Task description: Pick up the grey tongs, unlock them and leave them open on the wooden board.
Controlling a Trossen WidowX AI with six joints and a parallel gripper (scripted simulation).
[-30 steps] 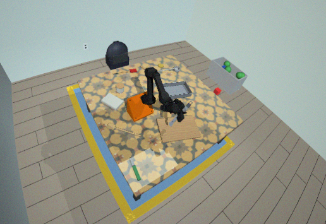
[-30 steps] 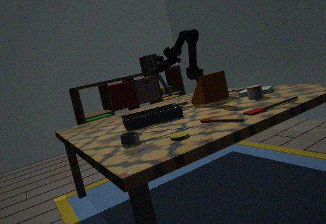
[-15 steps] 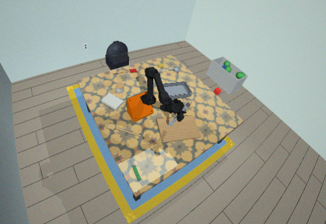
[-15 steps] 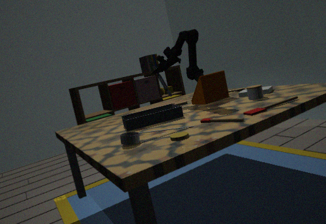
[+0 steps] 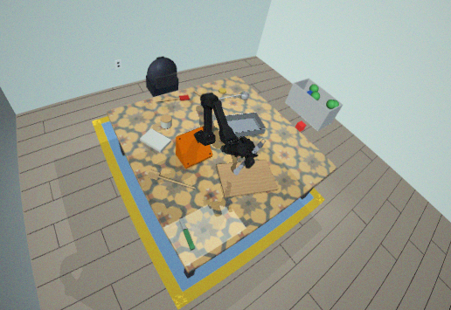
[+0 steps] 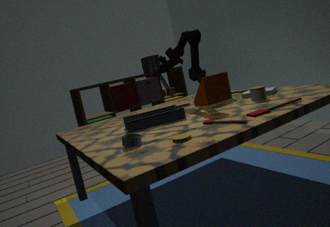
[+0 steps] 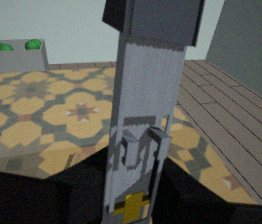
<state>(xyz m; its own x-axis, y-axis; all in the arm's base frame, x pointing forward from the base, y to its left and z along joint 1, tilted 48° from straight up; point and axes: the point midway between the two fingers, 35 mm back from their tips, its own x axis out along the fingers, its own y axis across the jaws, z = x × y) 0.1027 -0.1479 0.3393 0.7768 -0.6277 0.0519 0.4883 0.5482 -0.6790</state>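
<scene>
Right now the yellow lock piece is 3 cm behind my gripper tip, 2 cm to the left of it and 1 cm above it. Also, from my gripper tip: white flat block: 59 cm to the left, 32 cm behind, 24 cm below; then roasting tin: 35 cm to the left, 31 cm ahead, 22 cm below; then wooden board: 24 cm below.
</scene>
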